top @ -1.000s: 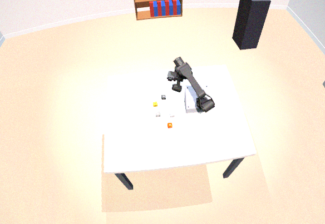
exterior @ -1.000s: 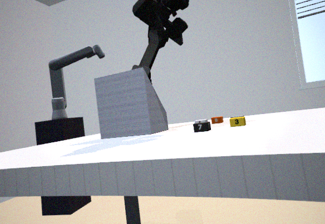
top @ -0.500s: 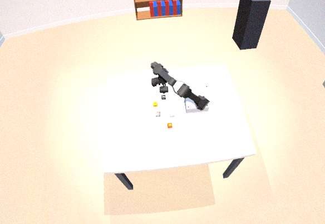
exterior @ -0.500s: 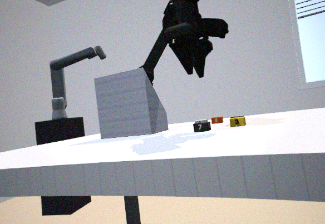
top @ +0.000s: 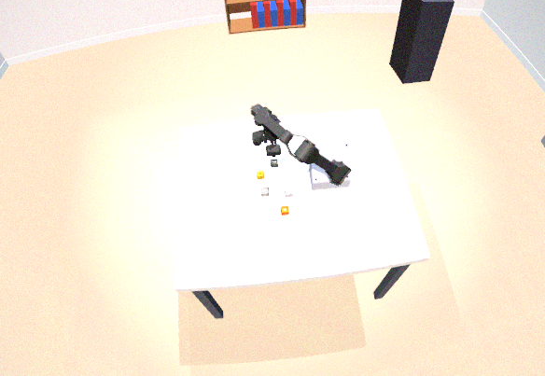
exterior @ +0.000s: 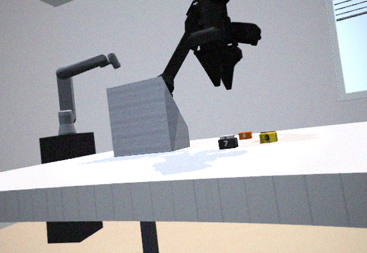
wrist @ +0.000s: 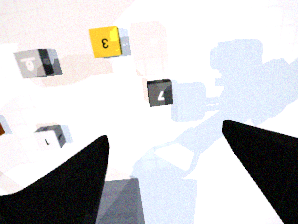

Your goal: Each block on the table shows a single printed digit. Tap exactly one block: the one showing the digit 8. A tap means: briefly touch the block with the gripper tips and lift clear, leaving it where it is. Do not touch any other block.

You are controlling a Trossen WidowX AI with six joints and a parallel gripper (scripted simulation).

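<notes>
My gripper tip is 26 cm to the right of the orange block and 11 cm above it. The rest, counted from my gripper tip: yellow block: 11 cm below, 7 cm ahead, 4 cm to the left; then dark grey block: 11 cm below, 1 cm to the right; then white block: 17 cm to the left, 11 cm below, 4 cm behind.
</notes>
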